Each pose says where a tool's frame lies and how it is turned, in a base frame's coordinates. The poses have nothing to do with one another.
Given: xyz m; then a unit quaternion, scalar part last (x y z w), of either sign.
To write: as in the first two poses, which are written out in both.
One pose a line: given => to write
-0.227 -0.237 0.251 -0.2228 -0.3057 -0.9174 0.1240 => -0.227 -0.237 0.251 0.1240 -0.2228 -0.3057 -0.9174
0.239 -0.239 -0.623 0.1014 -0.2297 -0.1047 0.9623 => 0.239 -0.239 -0.623 0.9623 0.1014 -0.2297 -0.1047
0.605 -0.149 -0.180 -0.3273 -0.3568 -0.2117 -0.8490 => 0.605 -0.149 -0.180 0.8490 0.3273 0.3568 0.2117
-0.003 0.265 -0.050 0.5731 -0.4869 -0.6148 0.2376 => -0.003 0.265 -0.050 0.2376 0.5731 -0.4869 -0.6148
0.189 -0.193 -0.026 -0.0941 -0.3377 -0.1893 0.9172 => 0.189 -0.193 -0.026 0.9172 -0.0941 -0.3377 -0.1893
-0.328 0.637 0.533 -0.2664 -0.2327 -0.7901 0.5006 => -0.328 0.637 0.533 0.5006 -0.2664 -0.2327 -0.7901
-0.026 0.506 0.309 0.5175 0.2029 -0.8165 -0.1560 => -0.026 0.506 0.309 0.1560 -0.5175 -0.2029 0.8165
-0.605 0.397 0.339 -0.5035 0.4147 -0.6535 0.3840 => -0.605 0.397 0.339 0.3840 -0.5035 0.4147 -0.6535
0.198 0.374 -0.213 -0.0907 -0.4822 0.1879 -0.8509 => 0.198 0.374 -0.213 0.8509 0.0907 0.4822 -0.1879
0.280 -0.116 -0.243 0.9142 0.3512 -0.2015 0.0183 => 0.280 -0.116 -0.243 0.0183 0.9142 0.3512 -0.2015
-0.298 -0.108 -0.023 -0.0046 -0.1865 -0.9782 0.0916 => -0.298 -0.108 -0.023 0.0916 -0.0046 -0.1865 -0.9782
